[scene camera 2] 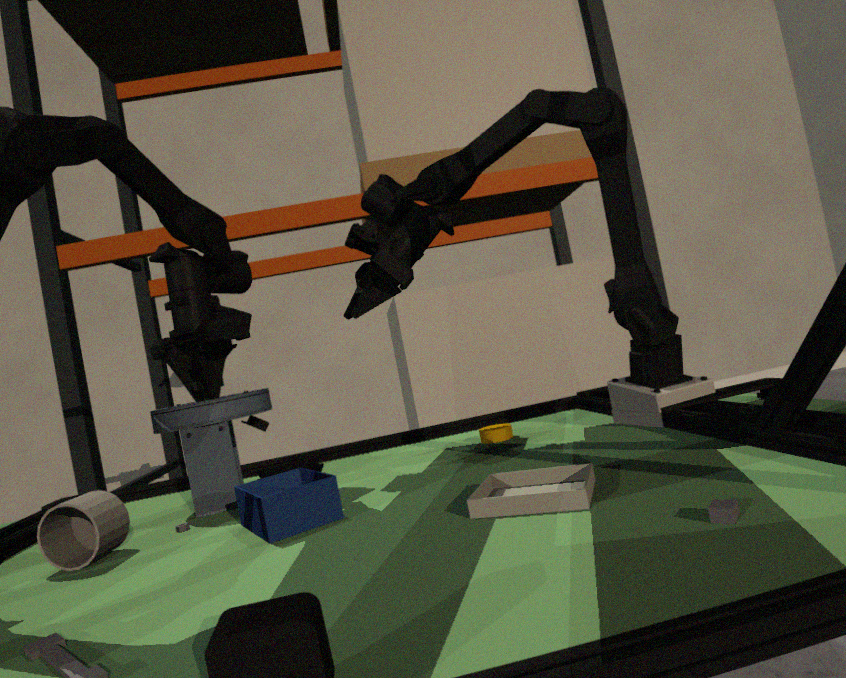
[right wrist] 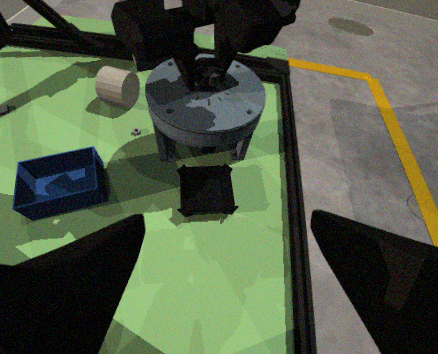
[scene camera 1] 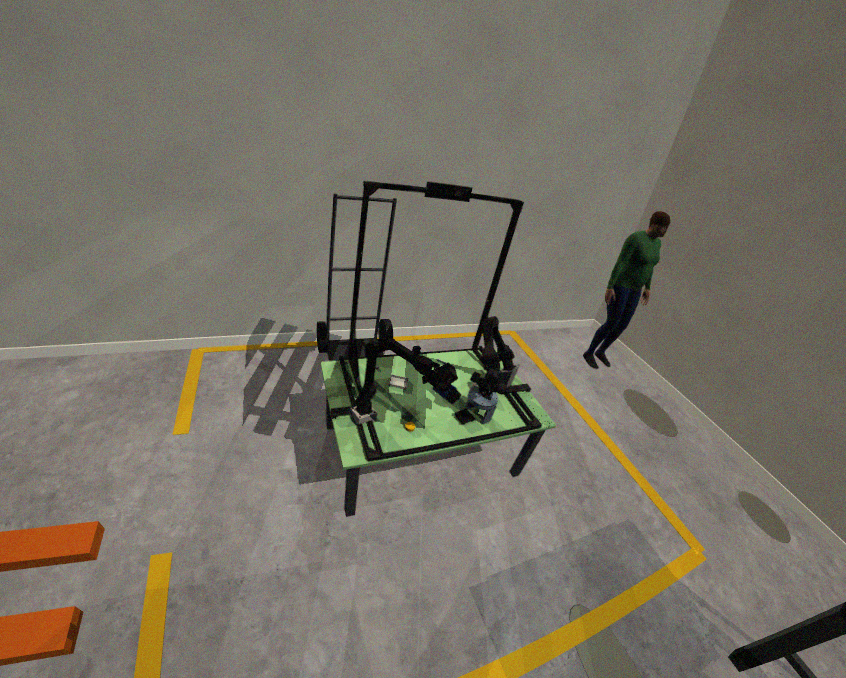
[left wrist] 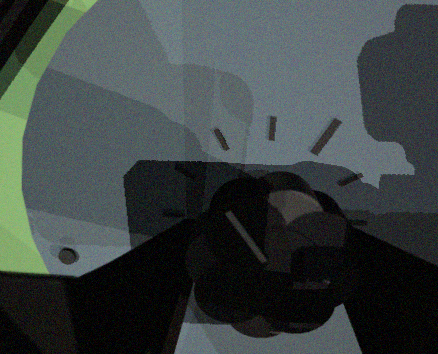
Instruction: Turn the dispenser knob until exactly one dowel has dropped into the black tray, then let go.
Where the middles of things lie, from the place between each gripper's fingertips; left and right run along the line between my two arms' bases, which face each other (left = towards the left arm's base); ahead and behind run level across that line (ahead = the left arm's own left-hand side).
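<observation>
The grey tray [scene camera 2: 566,488] is 360 mm behind my right hand, 100 mm to the right of it and 220 mm below it. As for the blue bin [scene camera 2: 276,507], I find it 230 mm behind that same right hand, 120 mm to the left of it and 200 mm below it. The dark lobed knob [left wrist: 270,255] is 220 mm to the left of my right hand, 80 mm below it and 10 mm behind it.
My left hand is right at the dark lobed knob. Counted from my left hand, the grey tray is 35 cm behind, 33 cm to the right and 14 cm below, while the blue bin is 21 cm behind, 10 cm to the right and 12 cm below.
</observation>
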